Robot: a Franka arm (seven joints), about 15 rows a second.
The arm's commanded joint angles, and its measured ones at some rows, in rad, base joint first. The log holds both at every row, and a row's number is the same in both.
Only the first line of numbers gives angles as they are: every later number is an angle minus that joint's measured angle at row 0.
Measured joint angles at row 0:
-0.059, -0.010, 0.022, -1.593, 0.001, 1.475, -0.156
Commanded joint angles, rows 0 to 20:
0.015, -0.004, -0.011, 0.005, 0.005, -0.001, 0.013
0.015, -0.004, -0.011, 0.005, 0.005, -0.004, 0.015
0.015, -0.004, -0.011, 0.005, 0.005, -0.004, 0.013
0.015, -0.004, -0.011, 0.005, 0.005, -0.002, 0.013
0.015, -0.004, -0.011, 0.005, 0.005, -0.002, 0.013
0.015, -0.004, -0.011, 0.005, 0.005, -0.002, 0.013
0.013, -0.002, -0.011, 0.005, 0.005, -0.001, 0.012
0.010, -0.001, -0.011, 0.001, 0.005, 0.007, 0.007
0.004, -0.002, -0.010, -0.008, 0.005, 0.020, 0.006
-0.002, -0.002, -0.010, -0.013, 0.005, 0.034, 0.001
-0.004, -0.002, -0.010, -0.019, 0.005, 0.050, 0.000
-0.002, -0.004, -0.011, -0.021, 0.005, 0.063, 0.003
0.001, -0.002, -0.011, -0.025, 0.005, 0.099, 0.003
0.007, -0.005, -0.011, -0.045, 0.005, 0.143, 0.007
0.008, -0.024, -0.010, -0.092, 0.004, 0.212, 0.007
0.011, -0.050, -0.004, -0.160, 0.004, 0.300, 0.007
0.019, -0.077, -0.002, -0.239, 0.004, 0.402, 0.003
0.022, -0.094, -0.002, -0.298, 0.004, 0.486, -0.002
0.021, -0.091, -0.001, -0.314, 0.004, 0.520, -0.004
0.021, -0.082, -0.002, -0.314, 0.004, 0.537, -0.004
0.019, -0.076, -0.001, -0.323, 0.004, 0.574, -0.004
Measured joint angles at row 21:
0.015, -0.038, 0.003, -0.263, 0.000, 0.505, 0.000
